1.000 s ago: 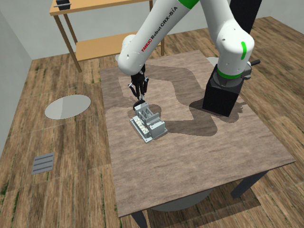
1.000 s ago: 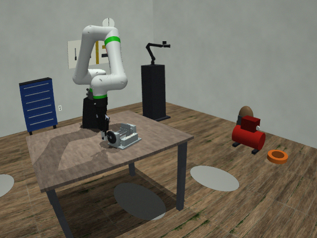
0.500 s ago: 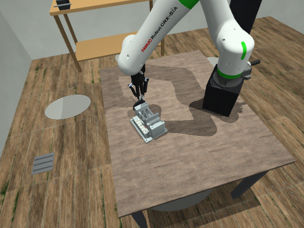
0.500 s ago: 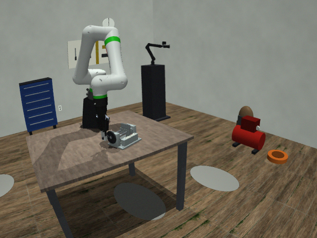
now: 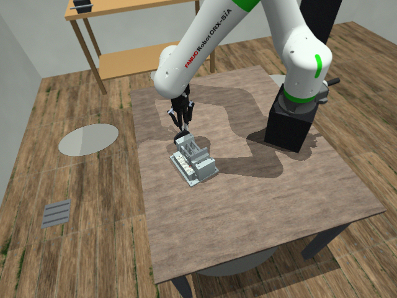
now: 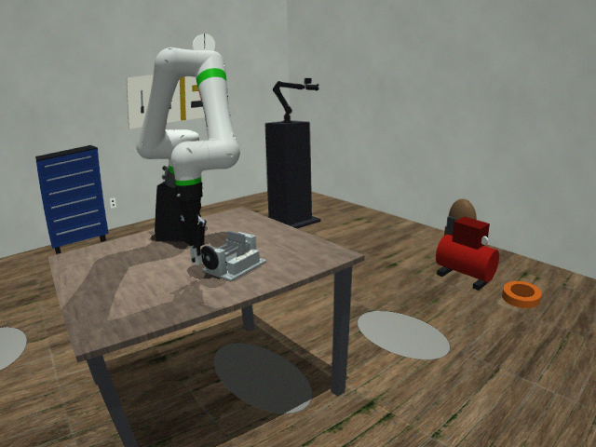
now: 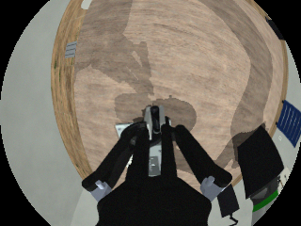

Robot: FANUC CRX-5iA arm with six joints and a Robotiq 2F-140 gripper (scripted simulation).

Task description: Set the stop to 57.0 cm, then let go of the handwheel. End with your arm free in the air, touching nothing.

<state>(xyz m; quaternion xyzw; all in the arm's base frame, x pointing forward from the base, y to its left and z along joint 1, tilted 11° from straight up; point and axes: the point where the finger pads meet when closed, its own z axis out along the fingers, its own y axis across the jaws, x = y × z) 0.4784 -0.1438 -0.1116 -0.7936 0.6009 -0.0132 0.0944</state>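
Right now my hand is 2 cm to the right of the black handwheel and 2 cm above it.
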